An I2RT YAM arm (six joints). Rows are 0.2 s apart.
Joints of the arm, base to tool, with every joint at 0 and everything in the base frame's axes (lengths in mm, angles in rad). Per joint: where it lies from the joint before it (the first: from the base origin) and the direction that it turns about. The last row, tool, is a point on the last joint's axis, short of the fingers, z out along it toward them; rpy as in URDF.
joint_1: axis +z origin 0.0 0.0 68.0
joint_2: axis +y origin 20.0 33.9 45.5
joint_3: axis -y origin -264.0 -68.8 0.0
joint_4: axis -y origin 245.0 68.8 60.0
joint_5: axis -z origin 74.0 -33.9 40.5
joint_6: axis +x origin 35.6 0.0 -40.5
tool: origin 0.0 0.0 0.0 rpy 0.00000 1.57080 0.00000
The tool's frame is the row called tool.
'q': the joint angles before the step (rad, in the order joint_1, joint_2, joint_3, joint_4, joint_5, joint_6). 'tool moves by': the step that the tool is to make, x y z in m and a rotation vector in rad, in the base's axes. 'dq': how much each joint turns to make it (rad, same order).
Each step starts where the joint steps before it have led.
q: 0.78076, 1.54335, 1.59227, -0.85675, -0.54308, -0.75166
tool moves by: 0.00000, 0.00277, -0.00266, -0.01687, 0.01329, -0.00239
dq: 0.00674, 0.01135, 0.00597, -0.01301, 0.00811, 0.00572
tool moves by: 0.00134, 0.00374, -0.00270, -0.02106, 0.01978, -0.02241
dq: 0.00696, 0.01665, 0.01128, -0.01121, 0.02027, 0.02457
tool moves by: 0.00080, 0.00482, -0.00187, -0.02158, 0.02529, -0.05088
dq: 0.01200, 0.01533, 0.01170, -0.00295, 0.03935, 0.05585
